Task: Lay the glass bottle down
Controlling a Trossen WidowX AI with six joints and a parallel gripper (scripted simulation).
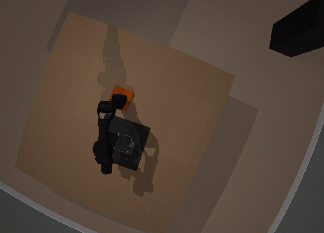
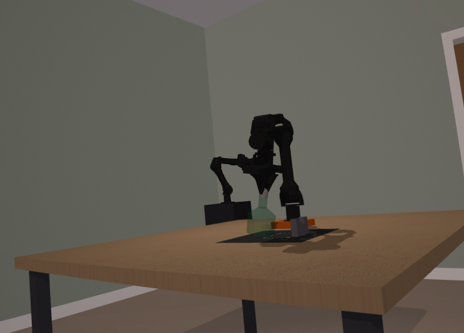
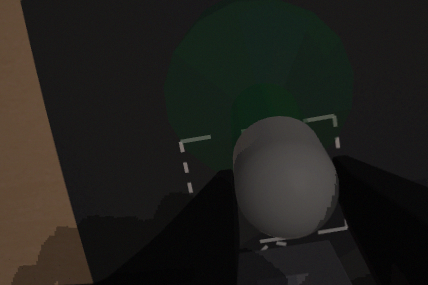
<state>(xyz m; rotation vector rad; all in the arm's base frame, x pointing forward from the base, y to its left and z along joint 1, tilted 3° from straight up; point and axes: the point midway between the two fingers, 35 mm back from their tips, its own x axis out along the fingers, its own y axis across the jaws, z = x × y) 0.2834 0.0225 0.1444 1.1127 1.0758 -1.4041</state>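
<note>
My gripper tip is 50 mm to the right of the black mat and 150 mm above it. Round my gripper tip: green glass bottle 10 mm to the right, 50 mm below.
</note>
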